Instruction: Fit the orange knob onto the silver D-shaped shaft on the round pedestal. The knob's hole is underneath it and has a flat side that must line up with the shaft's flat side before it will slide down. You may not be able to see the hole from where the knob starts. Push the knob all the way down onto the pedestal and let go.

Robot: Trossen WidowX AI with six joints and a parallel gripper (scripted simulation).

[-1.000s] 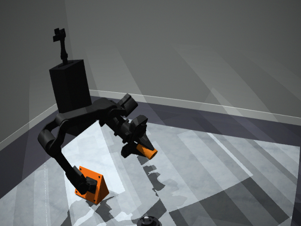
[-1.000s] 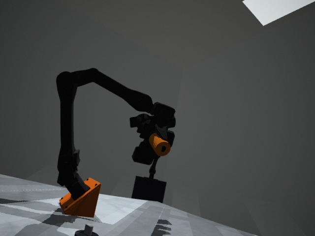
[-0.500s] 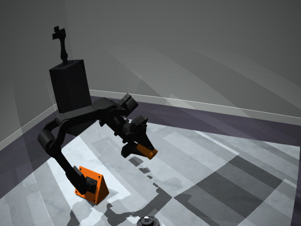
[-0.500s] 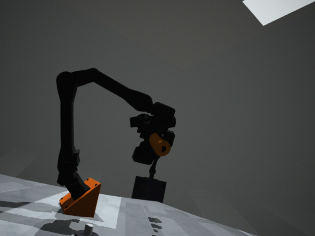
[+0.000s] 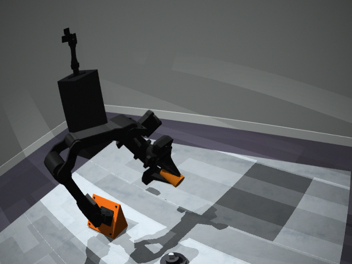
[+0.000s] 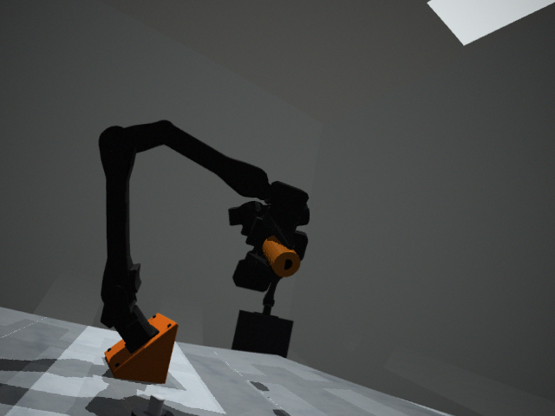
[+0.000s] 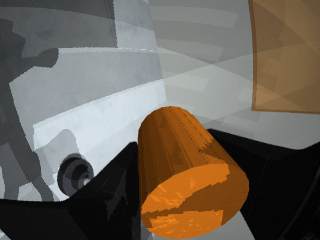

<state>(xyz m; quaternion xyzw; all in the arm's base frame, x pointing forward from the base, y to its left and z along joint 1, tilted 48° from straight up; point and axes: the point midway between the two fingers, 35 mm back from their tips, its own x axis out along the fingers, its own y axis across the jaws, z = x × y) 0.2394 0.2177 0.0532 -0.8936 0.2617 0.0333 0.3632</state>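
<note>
Now: the orange knob 30 mm behind my gripper tip and 20 mm above it. From my gripper tip the other things lie so: round dark pedestal: 210 mm below, 150 mm to the right, 40 mm ahead.
</note>
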